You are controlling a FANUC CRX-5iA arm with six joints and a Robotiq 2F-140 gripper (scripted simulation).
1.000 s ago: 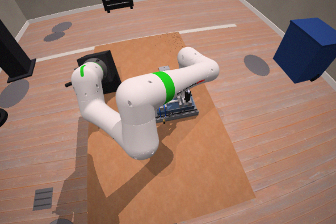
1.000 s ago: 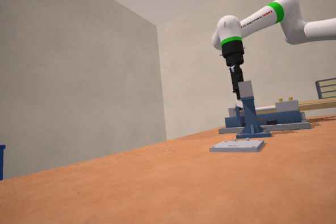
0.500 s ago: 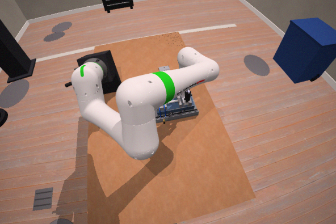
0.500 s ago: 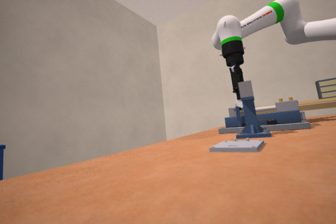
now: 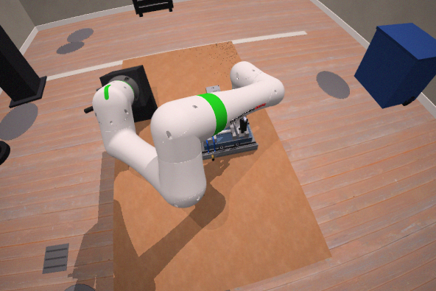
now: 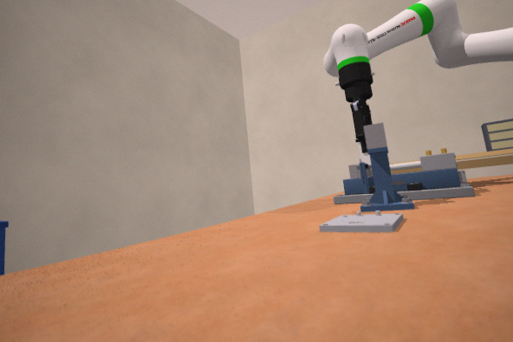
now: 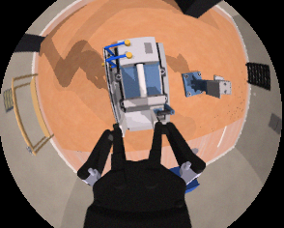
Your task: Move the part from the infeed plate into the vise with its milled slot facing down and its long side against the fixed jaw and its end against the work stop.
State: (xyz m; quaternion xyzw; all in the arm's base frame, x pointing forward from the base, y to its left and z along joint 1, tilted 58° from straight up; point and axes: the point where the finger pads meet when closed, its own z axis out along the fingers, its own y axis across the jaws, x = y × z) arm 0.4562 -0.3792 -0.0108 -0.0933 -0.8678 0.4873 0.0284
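My hand is 3 cm above the part. Round my hand: air cylinder 16 cm behind, 4 cm to the left, 4 cm below; then vise base 7 cm behind, 3 cm to the left, 8 cm below.
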